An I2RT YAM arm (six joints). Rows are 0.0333 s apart.
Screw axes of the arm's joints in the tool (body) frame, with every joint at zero. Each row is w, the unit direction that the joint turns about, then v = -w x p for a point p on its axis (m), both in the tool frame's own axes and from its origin. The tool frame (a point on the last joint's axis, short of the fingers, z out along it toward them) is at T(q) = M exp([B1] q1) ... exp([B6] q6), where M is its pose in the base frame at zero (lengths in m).
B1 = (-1, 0, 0, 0.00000, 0.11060, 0.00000)
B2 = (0, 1, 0, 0.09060, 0.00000, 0.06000)
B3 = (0, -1, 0, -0.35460, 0.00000, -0.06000)
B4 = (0, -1, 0, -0.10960, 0.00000, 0.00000)
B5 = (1, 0, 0, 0.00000, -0.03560, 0.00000)
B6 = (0, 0, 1, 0.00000, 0.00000, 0.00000)
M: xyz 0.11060 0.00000 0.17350 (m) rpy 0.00 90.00 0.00 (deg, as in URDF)
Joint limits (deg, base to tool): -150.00..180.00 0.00..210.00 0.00..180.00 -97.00..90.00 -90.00..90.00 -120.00..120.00
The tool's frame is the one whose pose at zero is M.
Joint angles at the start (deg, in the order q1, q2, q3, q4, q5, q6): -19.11, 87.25, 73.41, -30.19, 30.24, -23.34
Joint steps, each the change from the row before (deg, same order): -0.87, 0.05, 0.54, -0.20, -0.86, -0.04; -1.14, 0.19, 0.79, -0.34, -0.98, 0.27; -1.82, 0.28, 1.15, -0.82, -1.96, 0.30; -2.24, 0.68, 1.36, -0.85, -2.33, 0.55; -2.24, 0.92, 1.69, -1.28, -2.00, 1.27
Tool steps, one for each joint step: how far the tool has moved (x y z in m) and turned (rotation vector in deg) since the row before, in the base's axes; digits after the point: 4 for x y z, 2 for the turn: -0.0011, -0.0045, 0.0024, 0.45, -0.45, -0.23; -0.0012, -0.0061, 0.0028, 0.66, -0.66, -0.59; -0.0026, -0.0094, 0.0036, 1.36, -0.75, -0.58; -0.0025, -0.0120, 0.0024, 1.77, -0.86, -0.89; -0.0026, -0.0124, 0.0024, 2.00, -0.98, -1.61
